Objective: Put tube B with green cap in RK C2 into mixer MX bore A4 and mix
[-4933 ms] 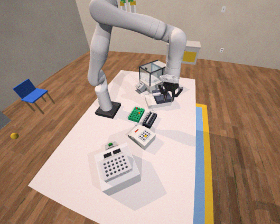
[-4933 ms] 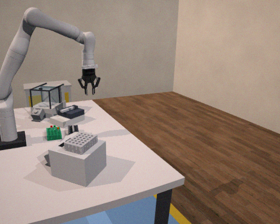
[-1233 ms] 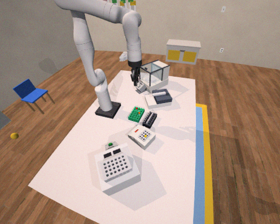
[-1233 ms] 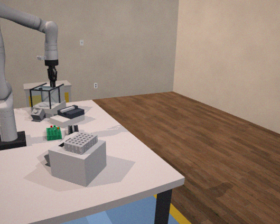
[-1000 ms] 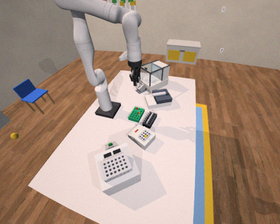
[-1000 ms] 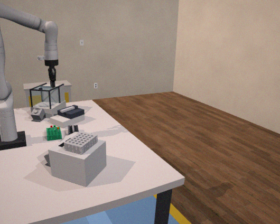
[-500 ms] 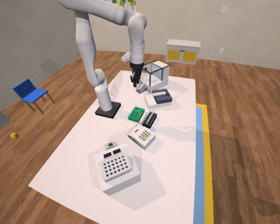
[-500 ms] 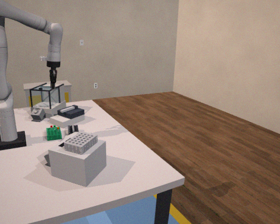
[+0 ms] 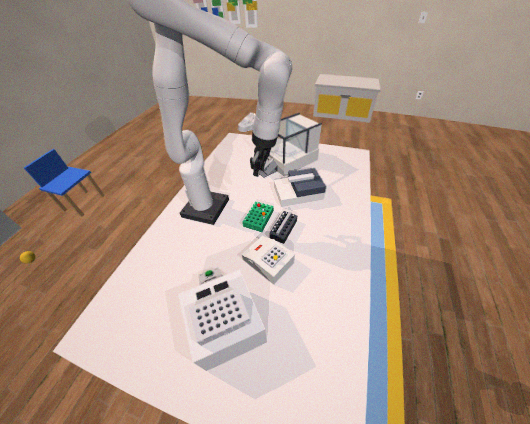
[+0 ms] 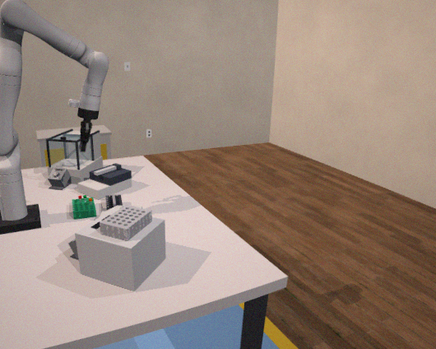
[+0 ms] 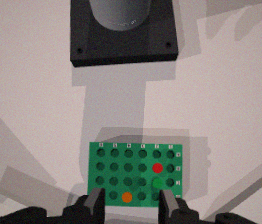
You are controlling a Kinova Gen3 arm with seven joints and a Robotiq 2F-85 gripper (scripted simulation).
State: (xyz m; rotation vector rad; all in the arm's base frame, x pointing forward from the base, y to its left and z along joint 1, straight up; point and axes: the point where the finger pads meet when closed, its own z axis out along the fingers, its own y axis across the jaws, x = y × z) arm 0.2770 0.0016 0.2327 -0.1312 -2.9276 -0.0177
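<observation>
Right now the tube rack is 20 mm behind my hand and 250 mm below it. Also, from my hand: black magnet block (100 mm ahead, 30 mm to the right, 240 mm below); dry block (80 mm ahead, 190 mm to the right, 230 mm below); spectrophotometer (110 mm ahead, 200 mm to the left, 190 mm below).
</observation>
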